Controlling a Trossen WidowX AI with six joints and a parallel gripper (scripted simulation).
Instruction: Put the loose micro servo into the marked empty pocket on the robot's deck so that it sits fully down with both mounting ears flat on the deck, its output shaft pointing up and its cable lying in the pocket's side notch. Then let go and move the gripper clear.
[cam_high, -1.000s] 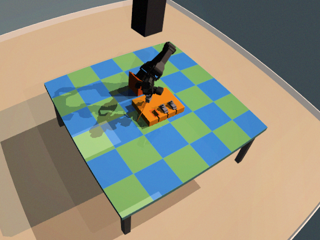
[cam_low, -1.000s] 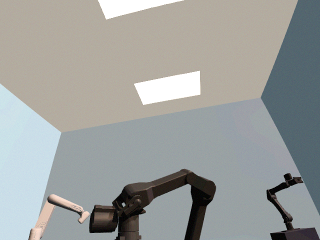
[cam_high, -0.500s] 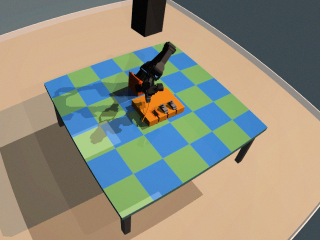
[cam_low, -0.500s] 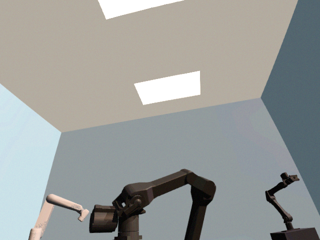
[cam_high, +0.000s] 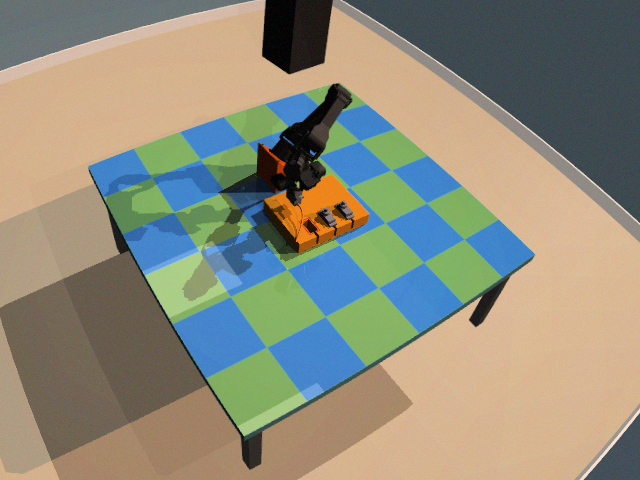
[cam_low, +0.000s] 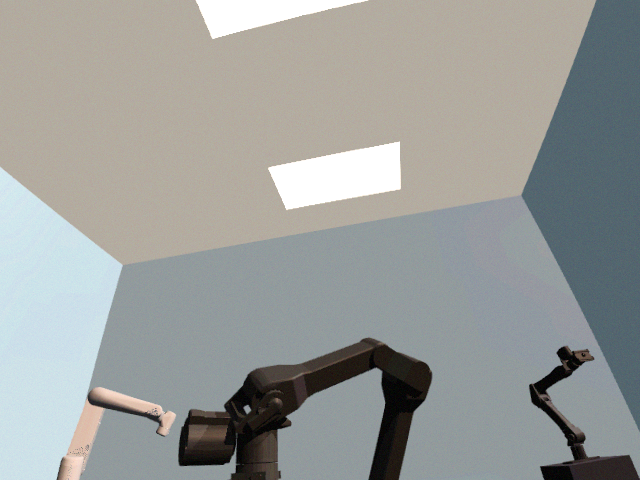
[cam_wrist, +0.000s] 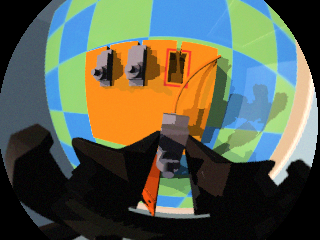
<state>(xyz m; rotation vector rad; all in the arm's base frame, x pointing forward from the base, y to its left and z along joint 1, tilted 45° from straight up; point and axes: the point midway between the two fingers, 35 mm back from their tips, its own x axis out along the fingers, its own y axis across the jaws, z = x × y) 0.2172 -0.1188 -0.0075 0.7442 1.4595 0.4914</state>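
The orange deck lies 10 cm below my gripper tip and 8 cm to the left of it.
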